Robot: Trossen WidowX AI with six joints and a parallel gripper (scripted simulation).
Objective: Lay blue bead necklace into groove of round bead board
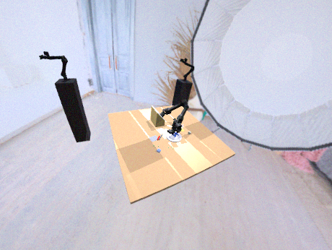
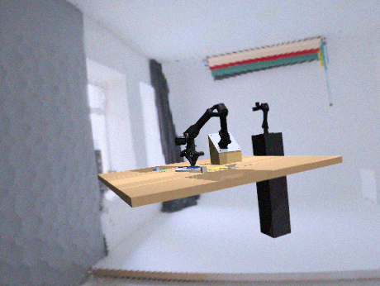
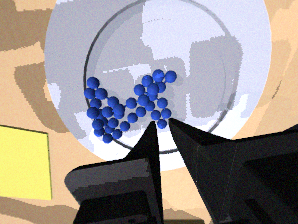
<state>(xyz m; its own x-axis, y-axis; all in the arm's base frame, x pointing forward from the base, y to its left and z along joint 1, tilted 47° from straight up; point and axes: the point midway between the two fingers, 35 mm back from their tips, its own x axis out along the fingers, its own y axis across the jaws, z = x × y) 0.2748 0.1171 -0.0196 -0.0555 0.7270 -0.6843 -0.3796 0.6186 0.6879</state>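
Right now the round bead board is 3 cm ahead of my gripper tip and 1 cm below it. Round my gripper tip: yellow flat piece (10 cm behind, 16 cm to the left, 1 cm below); then red-and-grey object (18 cm to the right, 1 cm below); then white cylinder (3 cm ahead, 24 cm to the left).
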